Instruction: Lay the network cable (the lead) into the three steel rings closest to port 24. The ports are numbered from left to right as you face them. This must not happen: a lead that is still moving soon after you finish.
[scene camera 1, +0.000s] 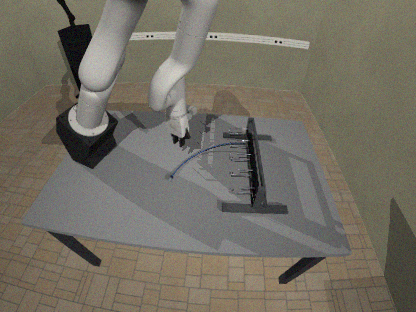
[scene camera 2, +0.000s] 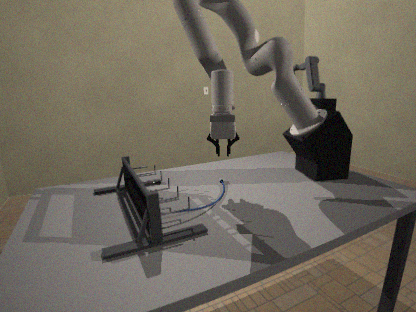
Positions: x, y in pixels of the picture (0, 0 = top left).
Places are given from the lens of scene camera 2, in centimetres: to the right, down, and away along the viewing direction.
dark patch-panel rack (scene camera 2: 141, 198): -23, 15, 87
